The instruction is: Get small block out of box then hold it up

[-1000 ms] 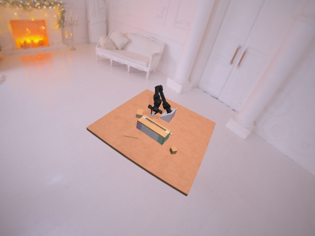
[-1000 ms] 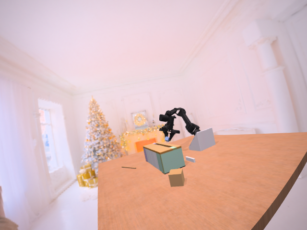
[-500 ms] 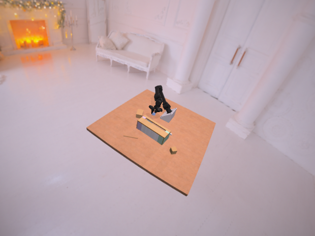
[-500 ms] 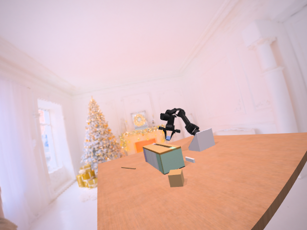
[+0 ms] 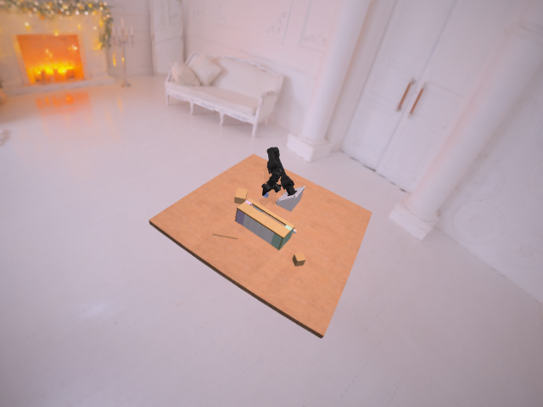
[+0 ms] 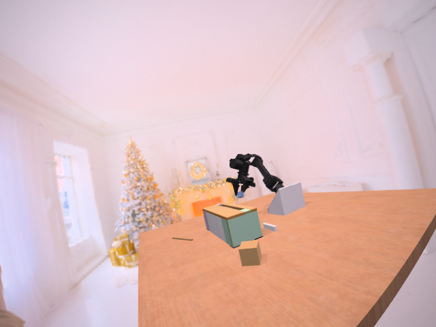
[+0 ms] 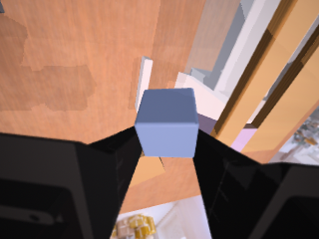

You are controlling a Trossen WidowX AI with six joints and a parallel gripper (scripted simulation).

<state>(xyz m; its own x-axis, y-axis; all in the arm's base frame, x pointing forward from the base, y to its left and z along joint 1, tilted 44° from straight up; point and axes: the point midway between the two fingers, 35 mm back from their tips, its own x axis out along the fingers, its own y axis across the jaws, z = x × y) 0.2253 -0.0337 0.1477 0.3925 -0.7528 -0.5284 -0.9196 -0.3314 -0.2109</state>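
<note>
Right now the small blue block is 1 cm behind my gripper tip, 1 cm to the left of it and 1 cm above it. Also, from my gripper tip: tan cube 25 cm ahead, 45 cm to the left, 12 cm below; then thin stick 38 cm ahead, 3 cm to the right, 15 cm below.
</note>
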